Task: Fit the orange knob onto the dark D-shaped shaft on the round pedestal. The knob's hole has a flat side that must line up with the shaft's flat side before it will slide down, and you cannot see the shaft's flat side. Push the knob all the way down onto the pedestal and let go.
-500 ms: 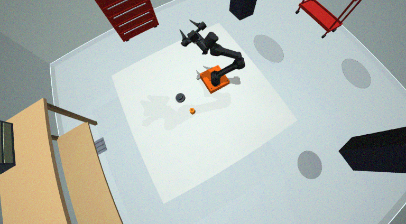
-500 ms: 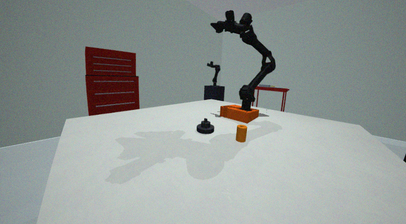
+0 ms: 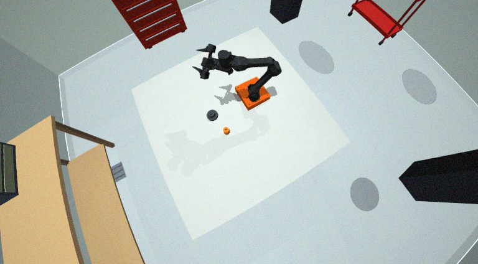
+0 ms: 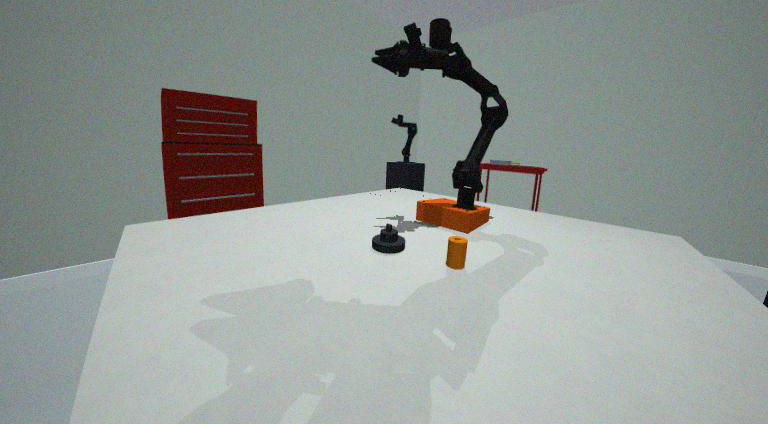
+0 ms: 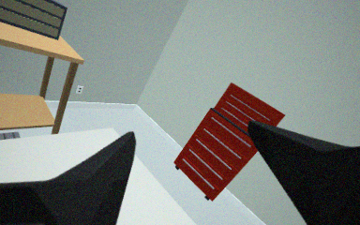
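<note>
My gripper tip is now 3 cm short of the orange knob, 30 cm to the right of it and 48 cm above it. Also, from my gripper tip: pedestal: 6 cm ahead, 13 cm to the left, 48 cm below.
</note>
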